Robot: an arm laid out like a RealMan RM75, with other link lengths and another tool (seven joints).
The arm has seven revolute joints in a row. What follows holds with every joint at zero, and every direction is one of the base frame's.
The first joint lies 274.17 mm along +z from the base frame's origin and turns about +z.
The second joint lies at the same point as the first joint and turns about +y.
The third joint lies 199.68 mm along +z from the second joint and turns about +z.
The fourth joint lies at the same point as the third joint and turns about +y.
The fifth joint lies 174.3 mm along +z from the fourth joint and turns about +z.
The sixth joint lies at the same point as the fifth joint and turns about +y.
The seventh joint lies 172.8 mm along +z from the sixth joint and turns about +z.
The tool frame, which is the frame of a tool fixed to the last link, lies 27 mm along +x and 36 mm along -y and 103 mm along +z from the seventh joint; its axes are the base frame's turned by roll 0, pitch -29.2 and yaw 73.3 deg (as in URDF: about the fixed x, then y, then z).
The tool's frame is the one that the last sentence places.
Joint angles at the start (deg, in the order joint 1, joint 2, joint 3, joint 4, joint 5, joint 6, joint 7):
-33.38 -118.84 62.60 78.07 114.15 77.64 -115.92
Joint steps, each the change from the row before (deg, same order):
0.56 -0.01 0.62 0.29 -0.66 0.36 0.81
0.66 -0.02 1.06 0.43 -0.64 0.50 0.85
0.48 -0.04 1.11 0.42 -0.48 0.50 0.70
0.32 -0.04 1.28 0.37 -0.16 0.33 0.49
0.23 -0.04 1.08 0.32 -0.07 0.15 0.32
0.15 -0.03 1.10 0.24 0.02 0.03 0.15
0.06 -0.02 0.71 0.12 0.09 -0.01 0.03
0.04 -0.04 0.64 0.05 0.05 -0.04 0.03
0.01 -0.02 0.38 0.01 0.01 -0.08 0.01
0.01 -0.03 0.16 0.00 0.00 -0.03 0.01
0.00 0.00 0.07 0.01 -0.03 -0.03 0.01
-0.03 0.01 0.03 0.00 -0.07 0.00 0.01
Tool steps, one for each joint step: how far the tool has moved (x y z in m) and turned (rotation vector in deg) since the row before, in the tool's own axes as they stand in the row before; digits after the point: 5 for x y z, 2 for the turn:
0.00450 0.00217 -0.00186 0.18 0.76 0.72
0.00713 0.00371 -0.00197 -0.01 1.06 1.12
0.00791 0.00336 -0.00157 -0.07 1.11 1.19
0.00804 0.00370 -0.00053 -0.26 0.98 1.30
0.00638 0.00265 -0.00015 -0.19 0.72 1.03
0.00599 0.00258 0.00036 -0.27 0.63 0.91
0.00368 0.00179 0.00049 -0.24 0.36 0.56
0.00345 0.00155 0.00056 -0.21 0.36 0.44
0.00191 0.00069 0.00041 -0.09 0.19 0.23
0.00094 0.00031 0.00018 -0.04 0.10 0.08
0.00036 -0.00008 0.00002 0.02 0.04 0.04
0.00038 -0.00034 -0.00009 0.05 0.07 0.02

